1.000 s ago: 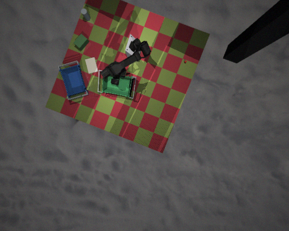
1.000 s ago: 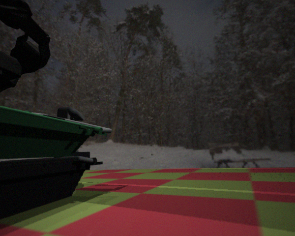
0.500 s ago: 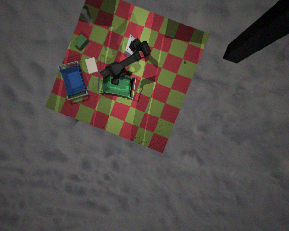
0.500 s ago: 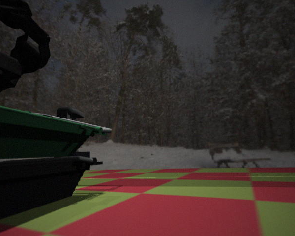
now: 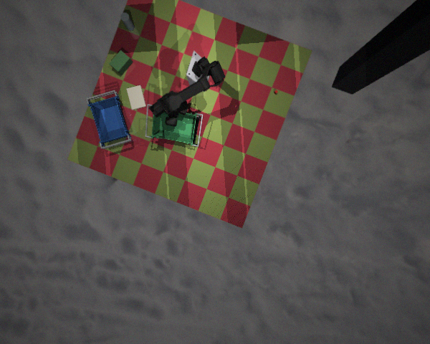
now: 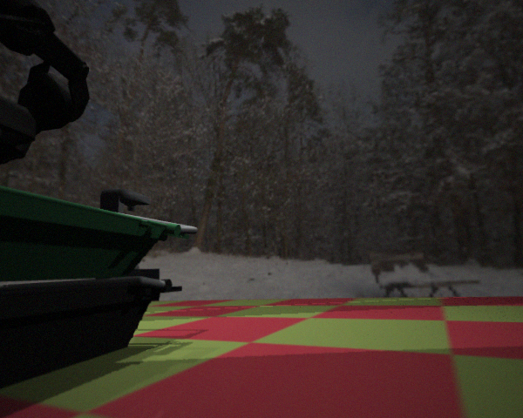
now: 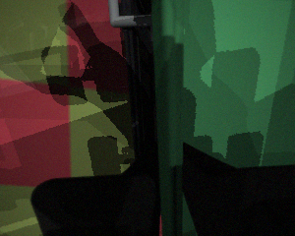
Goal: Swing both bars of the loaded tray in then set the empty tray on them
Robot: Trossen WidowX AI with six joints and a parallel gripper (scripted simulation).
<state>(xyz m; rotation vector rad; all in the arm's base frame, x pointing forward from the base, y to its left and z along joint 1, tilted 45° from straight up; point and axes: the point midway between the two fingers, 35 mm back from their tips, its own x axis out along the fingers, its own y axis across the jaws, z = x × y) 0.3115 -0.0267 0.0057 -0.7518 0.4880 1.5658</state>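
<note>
The green tray is 8 cm ahead of my gripper tip, 1 cm to the left of it and 1 cm above it. Also, from my gripper tip: cream block: 35 cm to the right, 11 cm below, 4 cm behind; then green block: 51 cm to the right, 21 cm behind, 9 cm below.
</note>
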